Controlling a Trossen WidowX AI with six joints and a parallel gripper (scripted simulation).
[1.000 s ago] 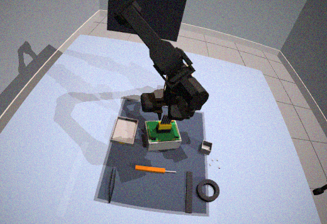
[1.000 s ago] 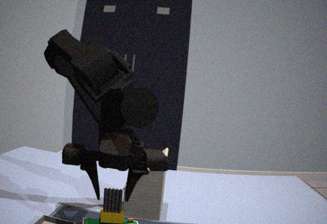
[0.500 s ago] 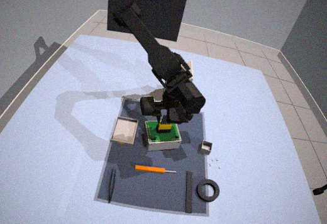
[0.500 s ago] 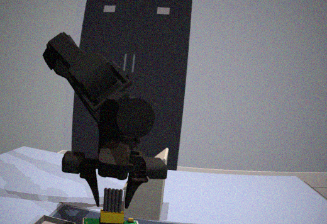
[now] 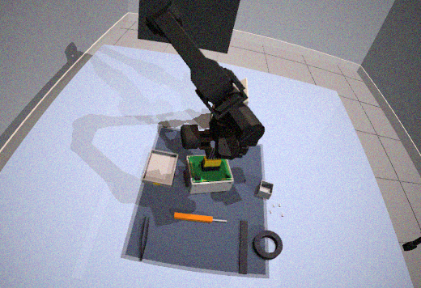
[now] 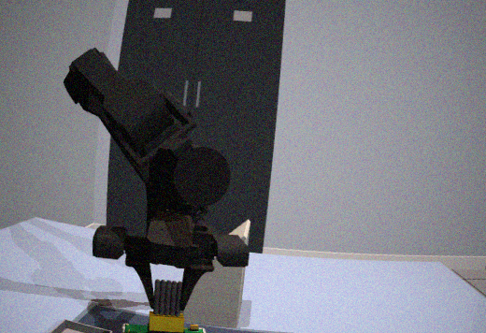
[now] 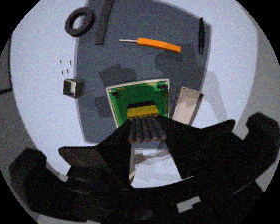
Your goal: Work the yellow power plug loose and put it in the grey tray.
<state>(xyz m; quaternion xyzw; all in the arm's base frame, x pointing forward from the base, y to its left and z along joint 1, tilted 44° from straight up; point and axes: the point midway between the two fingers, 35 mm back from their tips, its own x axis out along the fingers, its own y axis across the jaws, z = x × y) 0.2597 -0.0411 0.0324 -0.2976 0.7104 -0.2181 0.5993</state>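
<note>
Right now the yellow power plug is 2 cm below my gripper tip. Round my gripper tip: dark mat: 5 cm ahead, 1 cm to the right, 10 cm below; grey tray: 2 cm behind, 14 cm to the right, 10 cm below; black bar: 21 cm ahead, 9 cm to the left, 10 cm below.
</note>
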